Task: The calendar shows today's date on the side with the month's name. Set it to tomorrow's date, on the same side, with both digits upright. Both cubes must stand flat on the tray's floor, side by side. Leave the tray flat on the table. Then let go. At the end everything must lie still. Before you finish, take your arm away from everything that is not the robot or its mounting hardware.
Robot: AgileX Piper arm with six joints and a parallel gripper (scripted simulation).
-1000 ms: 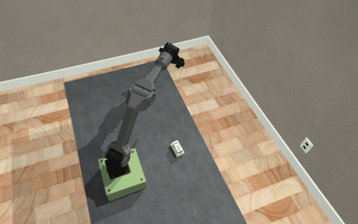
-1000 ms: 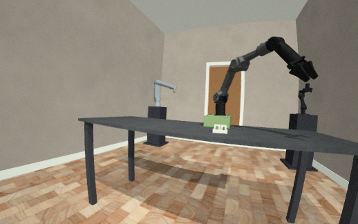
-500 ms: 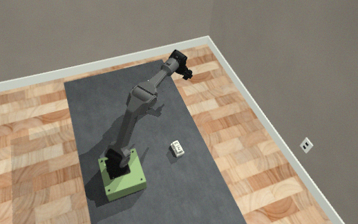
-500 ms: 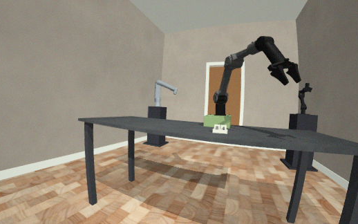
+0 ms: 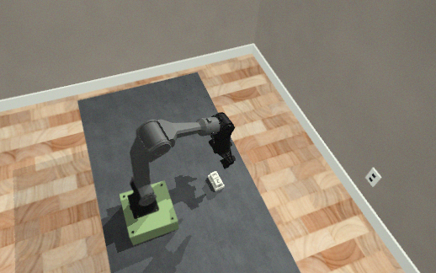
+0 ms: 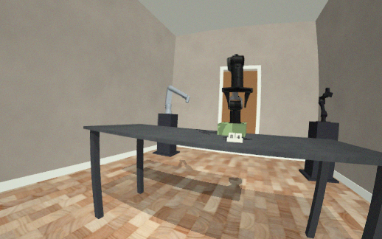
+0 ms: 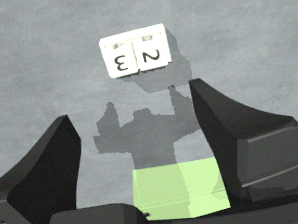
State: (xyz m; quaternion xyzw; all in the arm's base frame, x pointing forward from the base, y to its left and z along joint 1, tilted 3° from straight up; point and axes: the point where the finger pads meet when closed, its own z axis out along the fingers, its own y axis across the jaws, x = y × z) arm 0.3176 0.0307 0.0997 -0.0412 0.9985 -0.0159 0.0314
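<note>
The white digit cube lies 2 cm behind my hand, 2 cm to the right of it and 15 cm below it. The rest, counted from my hand: calendar tray (2 cm behind, 16 cm below).
</note>
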